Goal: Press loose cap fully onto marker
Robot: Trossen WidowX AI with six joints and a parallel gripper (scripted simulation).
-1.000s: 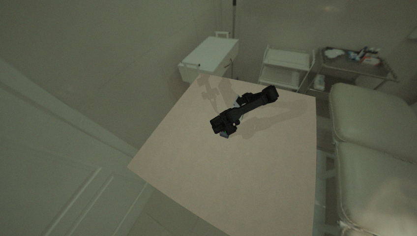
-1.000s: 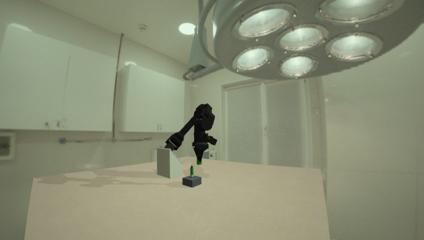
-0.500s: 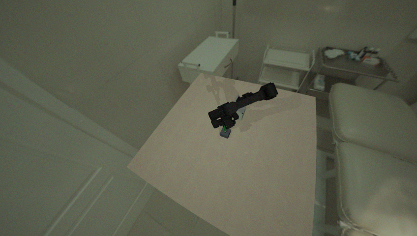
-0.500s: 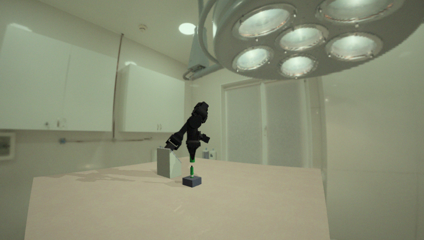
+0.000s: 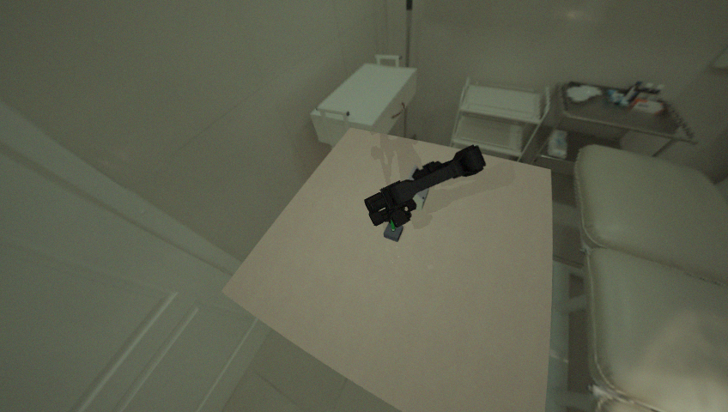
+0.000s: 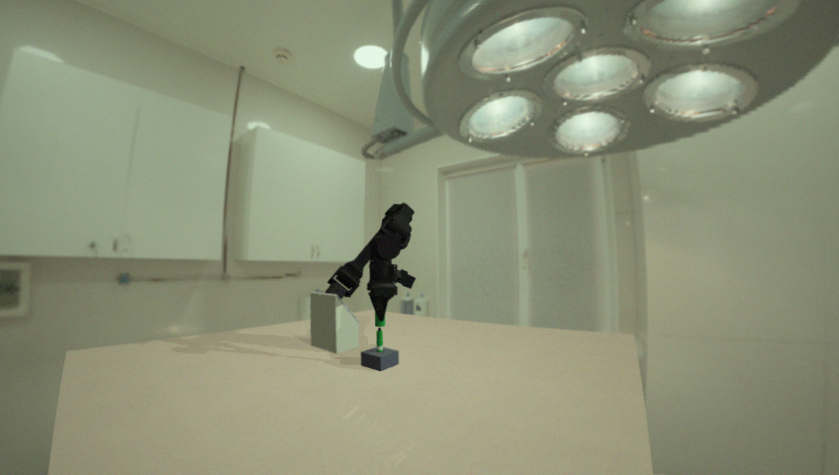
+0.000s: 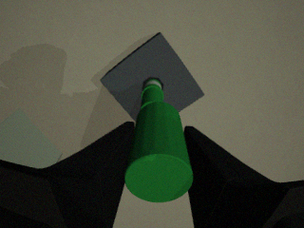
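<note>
The green cap is 10 mm above my gripper tip. Also, from my gripper tip: holder block 100 mm below.
</note>
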